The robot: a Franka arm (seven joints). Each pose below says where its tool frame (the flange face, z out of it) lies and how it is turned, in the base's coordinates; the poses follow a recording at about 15 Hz.
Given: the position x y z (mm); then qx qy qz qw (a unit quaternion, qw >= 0).
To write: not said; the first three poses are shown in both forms.
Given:
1: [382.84 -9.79 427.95 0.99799 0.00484 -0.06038 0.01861]
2: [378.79 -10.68 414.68 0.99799 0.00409 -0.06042 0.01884]
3: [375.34 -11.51 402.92 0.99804 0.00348 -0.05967 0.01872]
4: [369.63 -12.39 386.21 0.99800 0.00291 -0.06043 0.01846]
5: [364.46 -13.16 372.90 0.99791 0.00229 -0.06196 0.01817]
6: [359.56 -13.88 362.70 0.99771 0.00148 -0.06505 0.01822]
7: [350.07 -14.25 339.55 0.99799 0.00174 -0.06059 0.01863]
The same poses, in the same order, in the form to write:
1: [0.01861 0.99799 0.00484 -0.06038 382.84 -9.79 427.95]
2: [0.01884 0.99799 0.00409 -0.06042 378.79 -10.68 414.68]
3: [0.01872 0.99804 0.00348 -0.05967 375.34 -11.51 402.92]
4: [0.01846 0.99800 0.00291 -0.06043 369.63 -12.39 386.21]
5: [0.01817 0.99791 0.00229 -0.06196 364.46 -13.16 372.90]
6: [0.01822 0.99771 0.00148 -0.06505 359.56 -13.88 362.70]
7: [0.01863 0.99799 0.00174 -0.06059 350.07 -14.25 339.55]
